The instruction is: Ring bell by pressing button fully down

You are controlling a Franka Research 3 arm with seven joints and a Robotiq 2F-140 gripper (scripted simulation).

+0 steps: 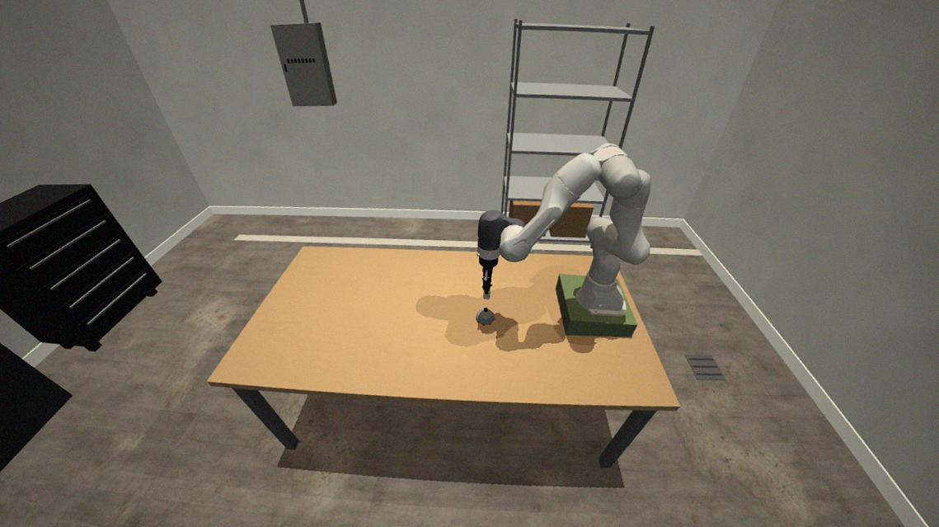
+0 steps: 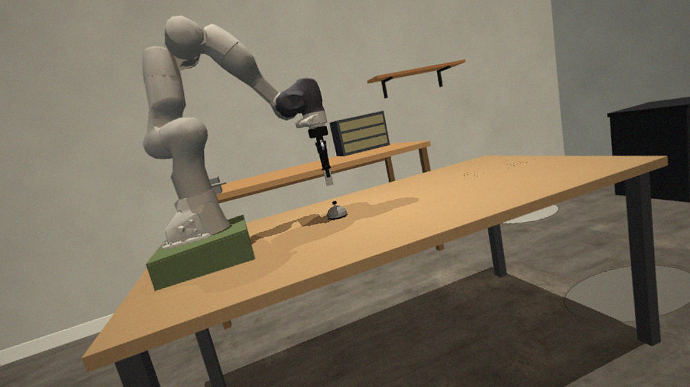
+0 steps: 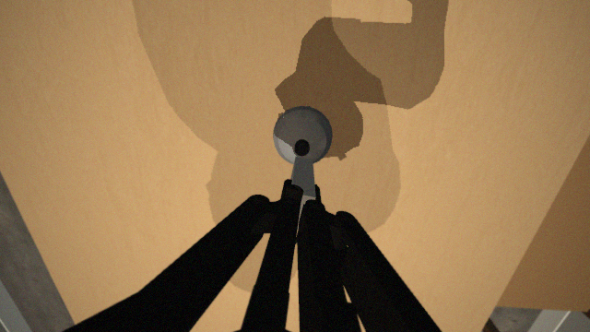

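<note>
Right now my hand is 11 cm above the black button. From my hand the other things lie so: grey dome bell (13 cm below).
</note>
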